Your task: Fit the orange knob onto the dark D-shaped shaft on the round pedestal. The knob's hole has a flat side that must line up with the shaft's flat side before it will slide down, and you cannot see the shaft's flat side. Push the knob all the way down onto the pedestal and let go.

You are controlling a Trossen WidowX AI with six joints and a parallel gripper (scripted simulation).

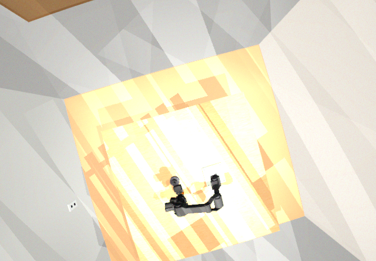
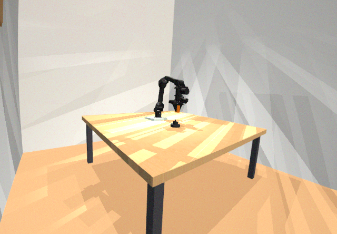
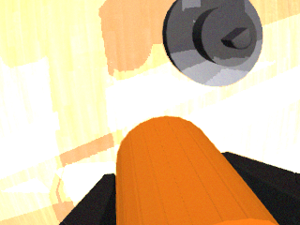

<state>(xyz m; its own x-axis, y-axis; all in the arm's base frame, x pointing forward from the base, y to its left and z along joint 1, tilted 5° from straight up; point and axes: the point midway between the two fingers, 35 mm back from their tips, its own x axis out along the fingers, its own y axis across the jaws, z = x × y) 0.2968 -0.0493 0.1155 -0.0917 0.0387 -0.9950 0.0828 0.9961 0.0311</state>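
The pedestal lies 9 cm below my gripper tip, 7 cm to the right of it and 4 cm ahead of it. Also, from my gripper tip: orange knob: 2 cm above.
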